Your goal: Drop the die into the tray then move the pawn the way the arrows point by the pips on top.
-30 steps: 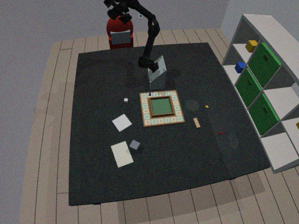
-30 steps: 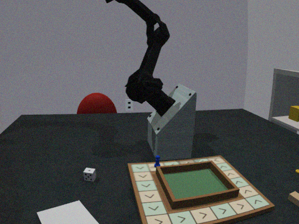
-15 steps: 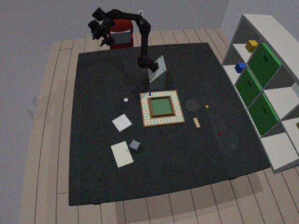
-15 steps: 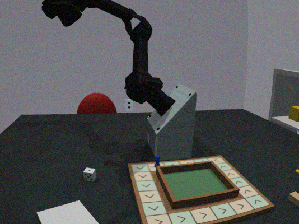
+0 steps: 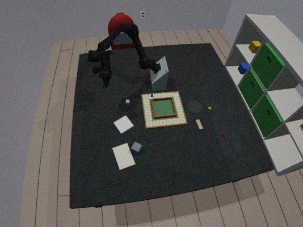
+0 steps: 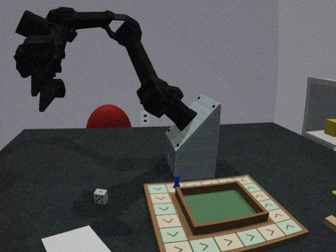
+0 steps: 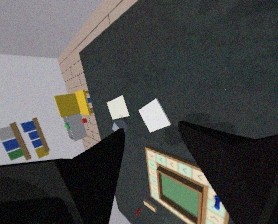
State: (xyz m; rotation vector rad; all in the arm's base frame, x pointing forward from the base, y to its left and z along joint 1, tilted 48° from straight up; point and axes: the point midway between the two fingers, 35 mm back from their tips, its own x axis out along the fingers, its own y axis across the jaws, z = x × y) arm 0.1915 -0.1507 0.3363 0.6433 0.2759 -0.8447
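Now: gripper tip 21 cm above the white die, 12 cm to the right of it and 2 cm past it. Also, from my gripper tip: grey cube 34 cm ahead, 20 cm below, 15 cm to the left; wooden block 59 cm to the left, 22 cm below, 22 cm ahead; blue pawn 30 cm to the left, 20 cm below, 6 cm behind.
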